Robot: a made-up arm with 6 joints. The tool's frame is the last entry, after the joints.
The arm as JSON. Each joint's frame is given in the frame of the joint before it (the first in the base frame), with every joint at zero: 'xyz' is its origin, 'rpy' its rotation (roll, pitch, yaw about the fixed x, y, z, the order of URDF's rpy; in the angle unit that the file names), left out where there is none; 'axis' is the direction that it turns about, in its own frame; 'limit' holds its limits. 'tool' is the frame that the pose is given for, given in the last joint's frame.
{
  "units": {
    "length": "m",
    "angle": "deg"
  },
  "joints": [
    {
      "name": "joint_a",
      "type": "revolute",
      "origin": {
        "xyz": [
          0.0,
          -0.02,
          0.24
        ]
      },
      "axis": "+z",
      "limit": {
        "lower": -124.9,
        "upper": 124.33
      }
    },
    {
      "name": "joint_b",
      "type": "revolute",
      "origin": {
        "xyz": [
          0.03,
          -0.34,
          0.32
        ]
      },
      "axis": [
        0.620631,
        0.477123,
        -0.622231
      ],
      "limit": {
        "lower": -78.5,
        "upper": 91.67
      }
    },
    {
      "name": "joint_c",
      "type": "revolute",
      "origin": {
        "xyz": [
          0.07,
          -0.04,
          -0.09
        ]
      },
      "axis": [
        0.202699,
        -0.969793,
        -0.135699
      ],
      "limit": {
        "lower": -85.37,
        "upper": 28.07
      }
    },
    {
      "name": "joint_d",
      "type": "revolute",
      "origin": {
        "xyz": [
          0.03,
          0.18,
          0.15
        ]
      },
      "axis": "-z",
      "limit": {
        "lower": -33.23,
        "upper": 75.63
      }
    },
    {
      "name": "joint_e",
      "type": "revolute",
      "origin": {
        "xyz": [
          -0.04,
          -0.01,
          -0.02
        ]
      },
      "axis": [
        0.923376,
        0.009,
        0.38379
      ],
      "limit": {
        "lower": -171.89,
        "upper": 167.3
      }
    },
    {
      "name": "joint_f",
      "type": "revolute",
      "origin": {
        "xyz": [
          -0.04,
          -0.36,
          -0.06
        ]
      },
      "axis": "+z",
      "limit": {
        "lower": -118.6,
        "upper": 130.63
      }
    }
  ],
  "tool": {
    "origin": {
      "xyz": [
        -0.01,
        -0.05,
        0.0
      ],
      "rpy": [
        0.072,
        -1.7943,
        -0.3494
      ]
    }
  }
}
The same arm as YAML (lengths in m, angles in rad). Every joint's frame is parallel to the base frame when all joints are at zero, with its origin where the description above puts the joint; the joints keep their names.
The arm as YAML. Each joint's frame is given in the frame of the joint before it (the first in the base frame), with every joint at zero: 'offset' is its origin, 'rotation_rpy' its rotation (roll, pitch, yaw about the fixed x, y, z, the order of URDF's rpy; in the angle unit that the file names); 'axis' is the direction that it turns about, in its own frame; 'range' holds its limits. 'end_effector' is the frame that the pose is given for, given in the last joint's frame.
length_unit: m
angle_unit: rad
chain:
  - id: joint_a
    offset: [0.0, -0.02, 0.24]
    rotation_rpy: [0.0, 0.0, 0.0]
    axis: [0.0, 0.0, 1.0]
    range: [-2.1799, 2.17]
  - id: joint_b
    offset: [0.03, -0.34, 0.32]
    rotation_rpy: [0.0, 0.0, 0.0]
    axis: [0.620631, 0.477123, -0.622231]
    range: [-1.3701, 1.5999]
  - id: joint_c
    offset: [0.07, -0.04, -0.09]
    rotation_rpy: [0.0, 0.0, 0.0]
    axis: [0.202699, -0.969793, -0.135699]
    range: [-1.49, 0.4899]
  - id: joint_d
    offset: [0.03, 0.18, 0.15]
    rotation_rpy: [0.0, 0.0, 0.0]
    axis: [0.0, 0.0, -1.0]
    range: [-0.58, 1.32]
  - id: joint_e
    offset: [-0.04, -0.01, -0.02]
    rotation_rpy: [0.0, 0.0, 0.0]
    axis: [0.923376, 0.009, 0.38379]
    range: [-3.0, 2.9199]
  - id: joint_f
    offset: [-0.04, -0.36, -0.06]
    rotation_rpy: [0.0, 0.0, 0.0]
    axis: [0.0, 0.0, 1.0]
    range: [-2.07, 2.2799]
end_effector:
  offset: [-0.01, -0.05, 0.0]
  rotation_rpy: [0.0013, -0.0313, -0.0061]

